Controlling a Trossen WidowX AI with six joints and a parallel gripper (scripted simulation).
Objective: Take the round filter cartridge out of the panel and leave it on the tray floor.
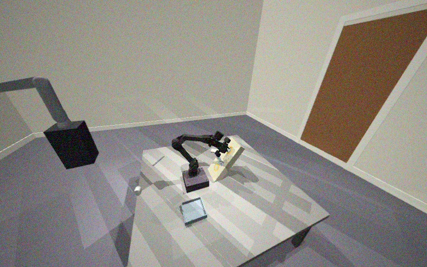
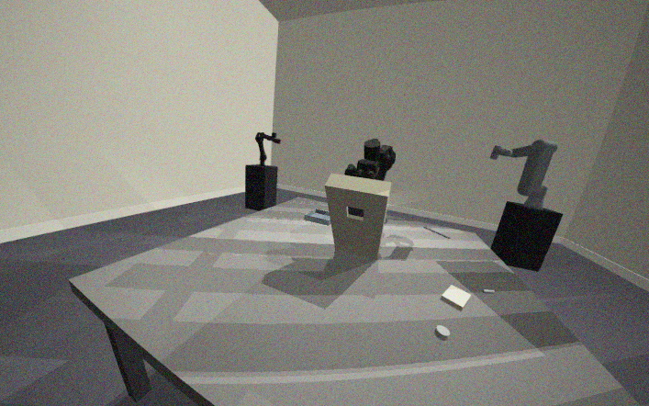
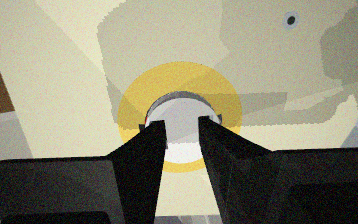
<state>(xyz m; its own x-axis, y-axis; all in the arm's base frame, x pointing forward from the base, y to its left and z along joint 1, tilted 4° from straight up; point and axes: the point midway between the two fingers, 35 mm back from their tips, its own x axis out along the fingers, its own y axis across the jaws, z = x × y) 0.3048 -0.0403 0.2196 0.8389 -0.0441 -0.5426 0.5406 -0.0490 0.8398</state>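
Right now the cream service panel is 8 cm below my gripper tip and 3 cm behind it. The rest, counted from my gripper tip: cream block 35 cm to the left, 24 cm below, 4 cm ahead; white round filter cartridge 1 cm below, 1 cm ahead; blue-grey tray 43 cm behind, 25 cm to the right, 24 cm below.
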